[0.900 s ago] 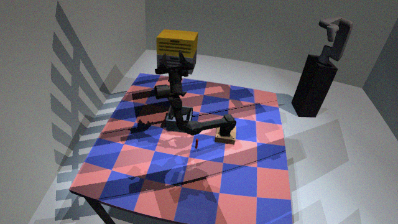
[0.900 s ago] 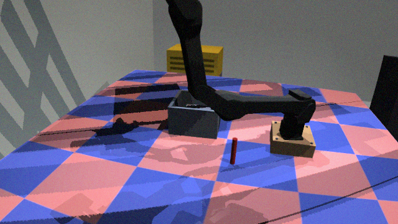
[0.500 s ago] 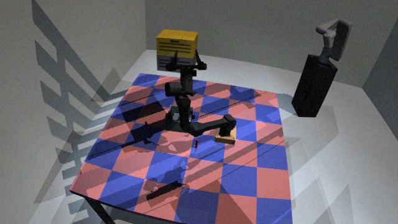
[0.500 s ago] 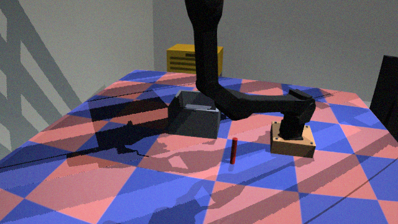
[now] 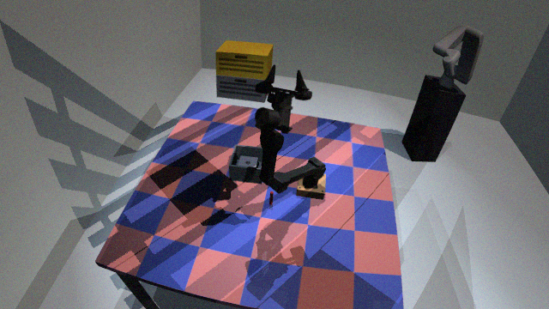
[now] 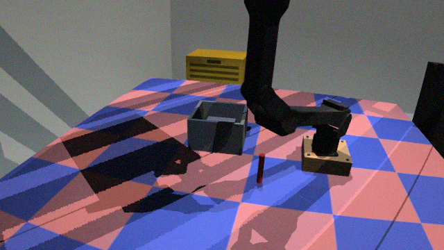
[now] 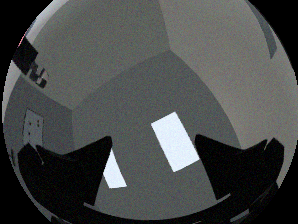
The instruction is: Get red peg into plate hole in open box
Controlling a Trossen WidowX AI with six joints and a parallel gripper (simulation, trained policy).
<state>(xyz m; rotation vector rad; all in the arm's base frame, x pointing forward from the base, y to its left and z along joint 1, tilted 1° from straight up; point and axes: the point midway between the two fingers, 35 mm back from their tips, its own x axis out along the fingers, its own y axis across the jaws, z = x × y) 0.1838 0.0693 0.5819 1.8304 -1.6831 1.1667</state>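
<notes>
Right now the red peg is 20 mm ahead of my gripper tip, 50 mm to the left of it and 620 mm below it. Also, from my gripper tip: pale plate: 130 mm ahead, 170 mm to the right, 610 mm below; grey box: 130 mm ahead, 170 mm to the right, 630 mm below.
</notes>
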